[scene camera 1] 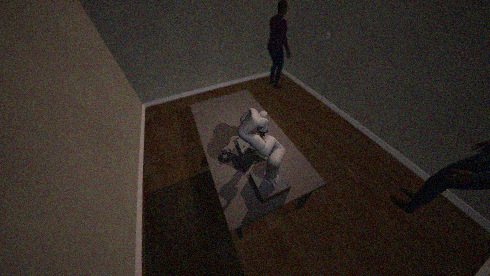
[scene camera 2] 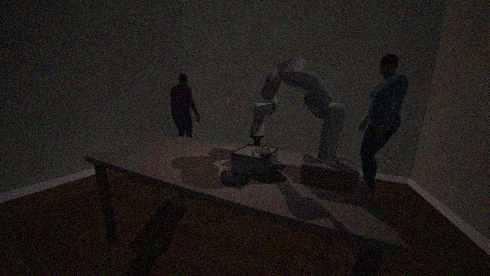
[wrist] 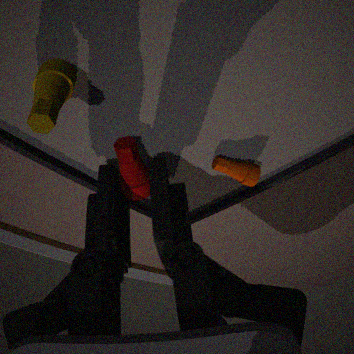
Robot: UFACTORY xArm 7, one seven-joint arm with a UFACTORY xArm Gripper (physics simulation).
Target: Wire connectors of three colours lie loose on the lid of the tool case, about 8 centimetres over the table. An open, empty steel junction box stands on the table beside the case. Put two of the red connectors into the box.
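Observation:
Visible in the wrist view: a tool case (wrist: 264, 88), a red connector (wrist: 133, 174) and an orange connector (wrist: 245, 172), together with my gripper (wrist: 137, 178).

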